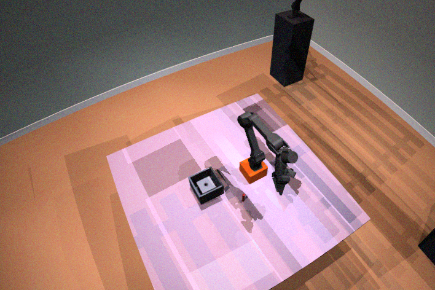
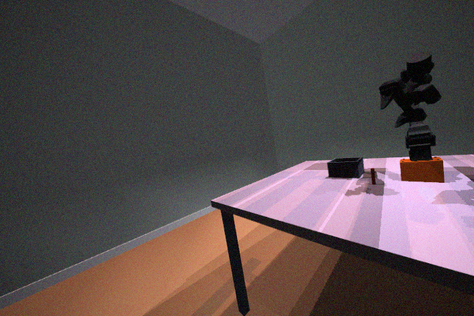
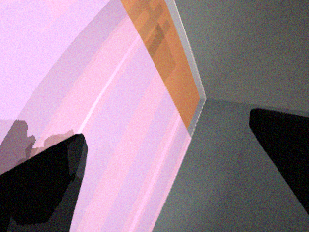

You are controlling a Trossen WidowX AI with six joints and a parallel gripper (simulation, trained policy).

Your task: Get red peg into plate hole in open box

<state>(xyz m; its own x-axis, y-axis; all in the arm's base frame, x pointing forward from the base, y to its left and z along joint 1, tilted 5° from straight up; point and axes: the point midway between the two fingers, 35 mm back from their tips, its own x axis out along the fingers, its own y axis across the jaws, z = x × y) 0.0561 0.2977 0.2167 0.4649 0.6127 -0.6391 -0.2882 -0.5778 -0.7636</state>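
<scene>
Now: the red peg 80 mm ahead of my gripper tip, 180 mm to the right of it and 270 mm below it. Round my gripper tip: grey plate: 240 mm ahead, 370 mm to the right, 260 mm below; then dark box: 240 mm ahead, 370 mm to the right, 280 mm below.
</scene>
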